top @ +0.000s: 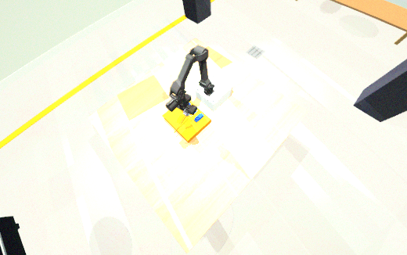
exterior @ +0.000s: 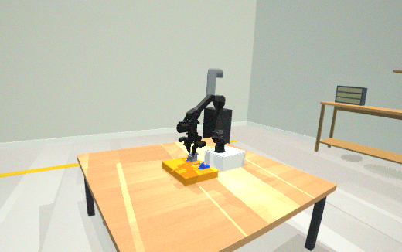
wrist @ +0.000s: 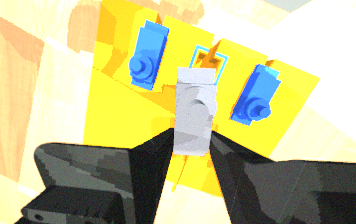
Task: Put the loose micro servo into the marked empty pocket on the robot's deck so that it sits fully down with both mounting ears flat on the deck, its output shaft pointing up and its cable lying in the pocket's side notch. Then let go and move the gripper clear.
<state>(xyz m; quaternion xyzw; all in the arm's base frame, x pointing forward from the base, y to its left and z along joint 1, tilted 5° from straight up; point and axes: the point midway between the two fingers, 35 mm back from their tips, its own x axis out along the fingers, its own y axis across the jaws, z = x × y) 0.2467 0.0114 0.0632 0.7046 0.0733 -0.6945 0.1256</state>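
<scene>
Right now my gripper tip is 100 mm above the deck and 60 mm short of it.
</scene>
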